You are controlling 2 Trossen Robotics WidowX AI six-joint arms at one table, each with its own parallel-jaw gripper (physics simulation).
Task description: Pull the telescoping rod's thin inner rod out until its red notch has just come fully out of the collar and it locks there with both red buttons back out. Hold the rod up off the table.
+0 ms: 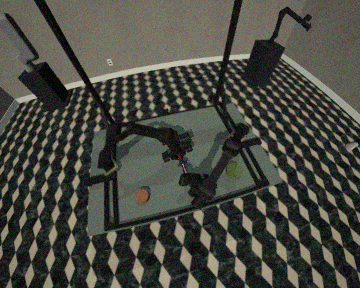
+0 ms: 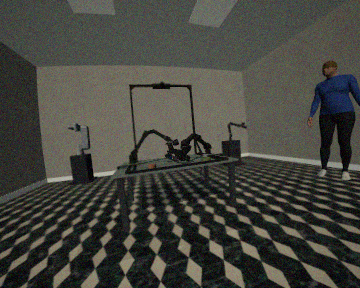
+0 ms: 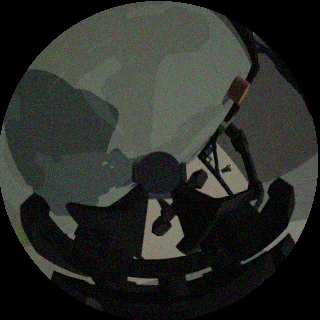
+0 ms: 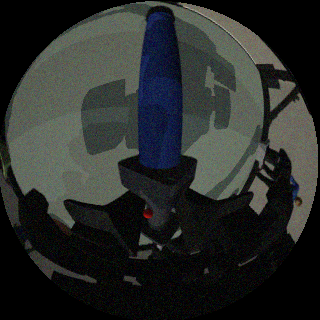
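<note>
The telescoping rod's blue body (image 4: 160, 100) hangs above the table, with a dark wedge-shaped collar block (image 4: 157, 180) at its end. A red button (image 4: 148, 214) stands out from the grey neck beyond that block, beside one finger. My right gripper (image 4: 157, 182) (image 1: 178, 156) is shut around this neck. The thin silvery inner rod (image 1: 183, 167) runs from there down to my left gripper (image 1: 185, 179) (image 3: 161, 194), which is shut on its end. A dark round end knob (image 3: 158, 172) shows between the left fingers. The second button and the red notch cannot be made out.
An orange cylinder (image 1: 142, 195) (image 2: 152, 166) (image 3: 239, 90) stands on the table at the front left. A yellow-green round object (image 1: 234, 170) lies right of the left gripper. A light green open frame (image 1: 111, 170) is at the left table edge. Black posts rise behind.
</note>
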